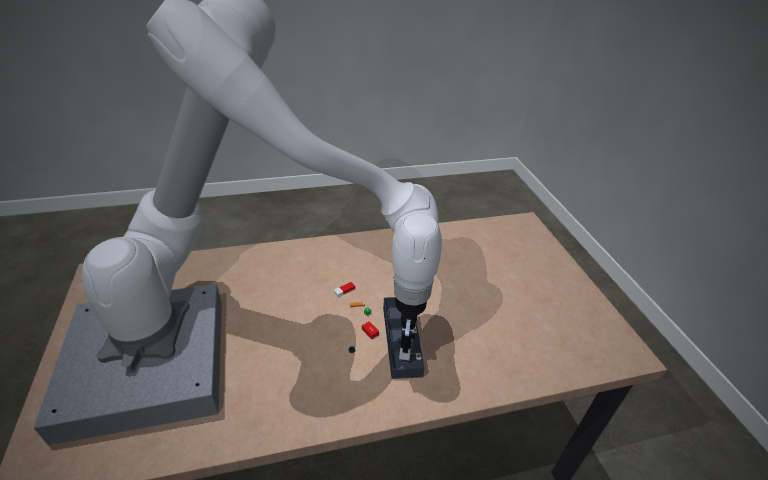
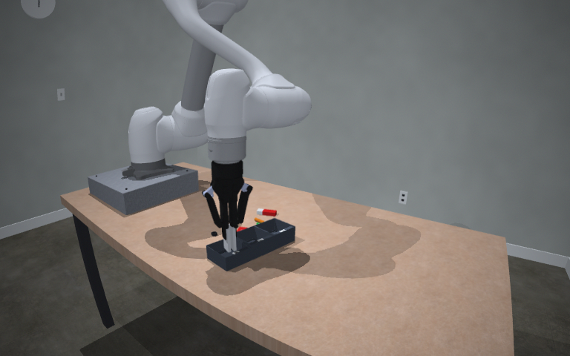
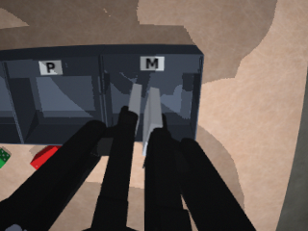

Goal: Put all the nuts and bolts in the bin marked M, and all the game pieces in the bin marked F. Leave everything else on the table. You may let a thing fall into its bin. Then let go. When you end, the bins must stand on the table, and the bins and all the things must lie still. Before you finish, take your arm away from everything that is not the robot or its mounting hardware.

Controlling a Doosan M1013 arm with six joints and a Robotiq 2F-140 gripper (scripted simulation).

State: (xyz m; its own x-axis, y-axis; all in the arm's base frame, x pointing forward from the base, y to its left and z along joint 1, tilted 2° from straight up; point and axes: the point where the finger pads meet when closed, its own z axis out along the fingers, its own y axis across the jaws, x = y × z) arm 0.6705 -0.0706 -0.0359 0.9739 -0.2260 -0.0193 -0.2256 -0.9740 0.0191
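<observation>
The dark three-compartment bin lies 80 mm to the left of my hand and 40 mm below it. From my hand the other things lie so: black nut: 140 mm behind, 60 mm below, 50 mm to the left; red block: 120 mm to the left, 90 mm behind, 50 mm below; green die: 180 mm to the left, 90 mm behind, 50 mm below.
</observation>
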